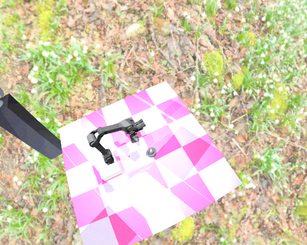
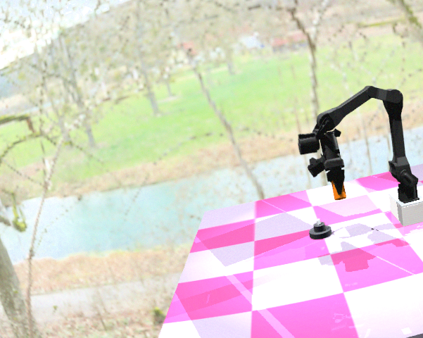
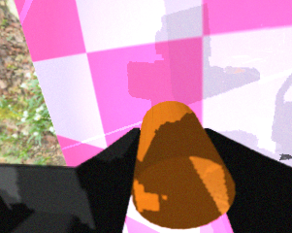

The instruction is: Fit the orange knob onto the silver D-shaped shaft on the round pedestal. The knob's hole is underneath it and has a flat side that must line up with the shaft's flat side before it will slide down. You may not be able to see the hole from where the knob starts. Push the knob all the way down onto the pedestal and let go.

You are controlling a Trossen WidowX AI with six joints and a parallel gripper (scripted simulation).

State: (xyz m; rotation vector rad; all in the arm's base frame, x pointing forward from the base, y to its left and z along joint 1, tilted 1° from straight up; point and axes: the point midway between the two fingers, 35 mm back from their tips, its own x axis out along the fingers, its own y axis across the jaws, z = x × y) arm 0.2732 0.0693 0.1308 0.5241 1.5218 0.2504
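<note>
My gripper tip is now 30 mm below the orange knob and 20 mm to the left of it. From my gripper tip the other things lie so: round pedestal: 160 mm to the right, 150 mm below, 60 mm ahead.
</note>
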